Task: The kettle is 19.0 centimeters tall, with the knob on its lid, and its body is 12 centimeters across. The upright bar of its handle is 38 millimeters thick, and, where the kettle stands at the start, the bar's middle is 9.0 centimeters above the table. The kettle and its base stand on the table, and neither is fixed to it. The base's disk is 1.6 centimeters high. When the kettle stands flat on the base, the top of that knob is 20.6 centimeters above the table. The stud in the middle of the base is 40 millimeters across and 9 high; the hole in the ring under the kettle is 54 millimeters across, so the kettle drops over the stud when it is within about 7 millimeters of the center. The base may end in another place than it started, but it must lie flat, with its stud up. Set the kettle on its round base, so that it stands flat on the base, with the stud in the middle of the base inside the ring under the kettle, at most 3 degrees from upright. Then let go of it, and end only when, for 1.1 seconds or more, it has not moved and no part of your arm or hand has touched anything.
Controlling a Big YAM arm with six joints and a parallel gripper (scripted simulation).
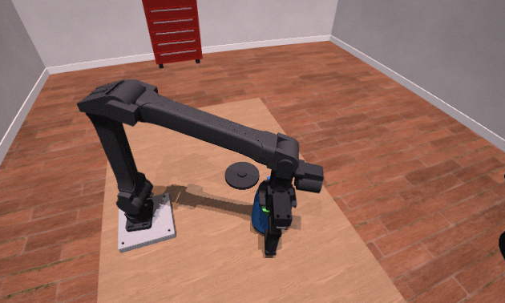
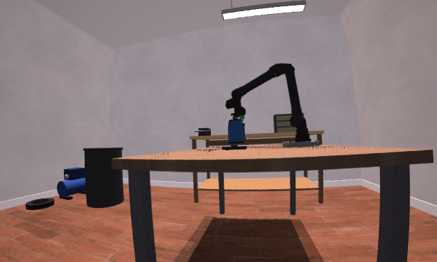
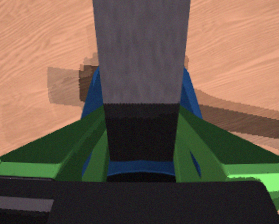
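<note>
Now: the blue kettle 30 mm to the left of my hand and 50 mm below it. The rest, counted from my hand: round dark base (40 mm behind, 320 mm to the left, 170 mm below).
</note>
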